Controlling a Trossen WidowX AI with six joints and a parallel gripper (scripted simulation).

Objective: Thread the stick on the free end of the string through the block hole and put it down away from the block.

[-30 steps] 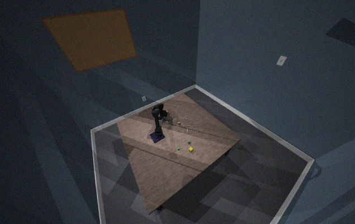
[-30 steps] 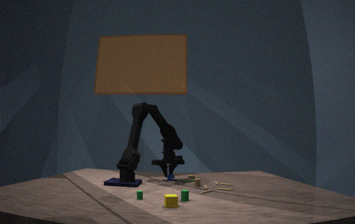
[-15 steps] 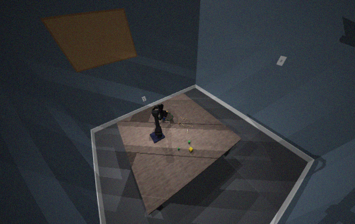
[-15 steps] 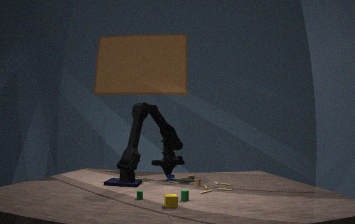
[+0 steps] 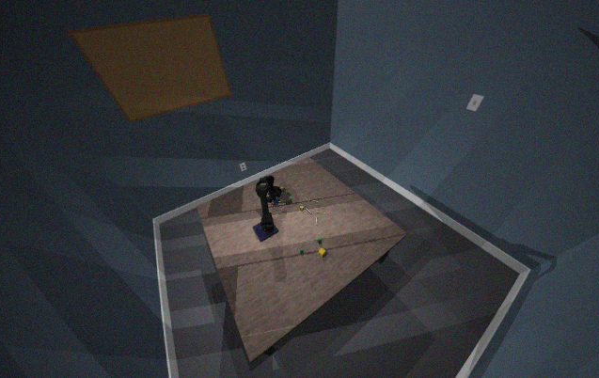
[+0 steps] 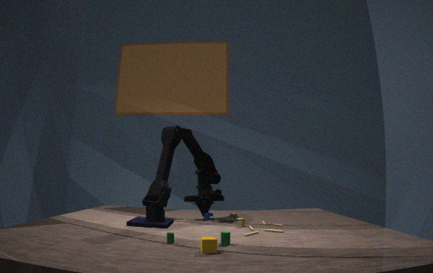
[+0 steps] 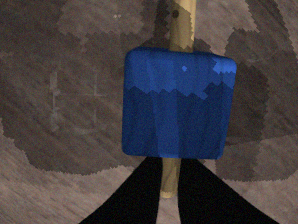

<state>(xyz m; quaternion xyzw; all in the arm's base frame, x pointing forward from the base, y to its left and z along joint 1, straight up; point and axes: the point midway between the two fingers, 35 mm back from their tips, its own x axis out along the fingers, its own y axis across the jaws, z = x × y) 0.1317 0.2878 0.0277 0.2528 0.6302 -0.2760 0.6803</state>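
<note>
Right now my gripper tip is 2 cm to the left of the blue block, 2 cm short of it and 1 cm below it. From my gripper tip the other things lie so: thin wooden stick 3 cm to the right, 3 cm ahead; tan wooden cylinder 20 cm to the right, 19 cm ahead, 1 cm above; round wooden button 12 cm to the left, 11 cm ahead.
</note>
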